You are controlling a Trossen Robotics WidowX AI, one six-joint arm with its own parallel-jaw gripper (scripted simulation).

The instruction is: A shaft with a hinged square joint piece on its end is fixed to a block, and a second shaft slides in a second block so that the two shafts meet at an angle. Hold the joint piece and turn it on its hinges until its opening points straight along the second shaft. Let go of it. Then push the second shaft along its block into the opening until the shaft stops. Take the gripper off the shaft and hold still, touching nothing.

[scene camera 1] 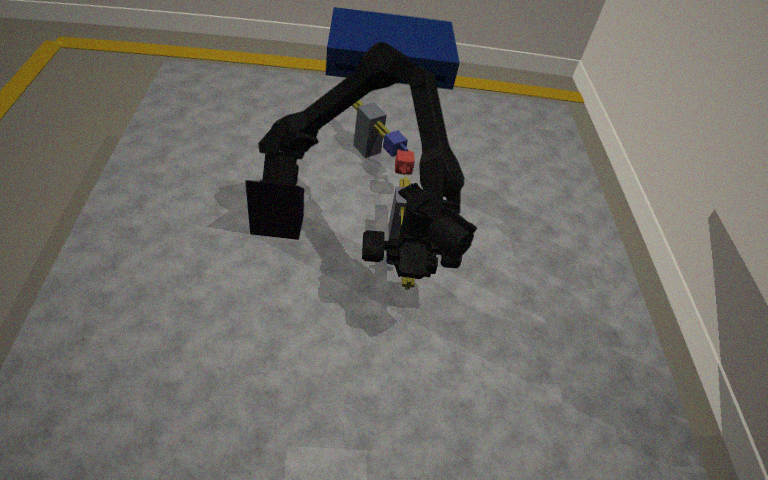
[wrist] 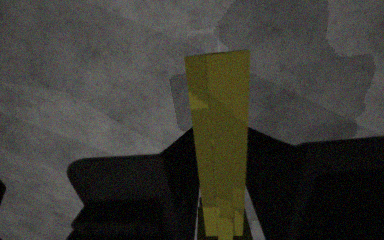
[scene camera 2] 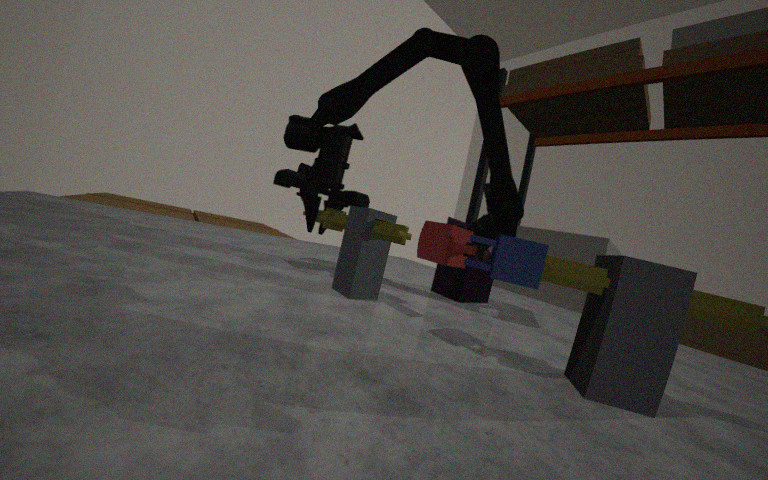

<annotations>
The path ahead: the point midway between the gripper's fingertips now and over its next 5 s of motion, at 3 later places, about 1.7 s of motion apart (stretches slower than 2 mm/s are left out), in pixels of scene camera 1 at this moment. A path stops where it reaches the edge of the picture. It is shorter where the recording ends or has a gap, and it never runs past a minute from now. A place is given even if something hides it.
The gripper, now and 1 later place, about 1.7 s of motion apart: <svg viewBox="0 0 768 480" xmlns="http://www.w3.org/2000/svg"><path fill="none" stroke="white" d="M404 275L404 247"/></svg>
</annotations>
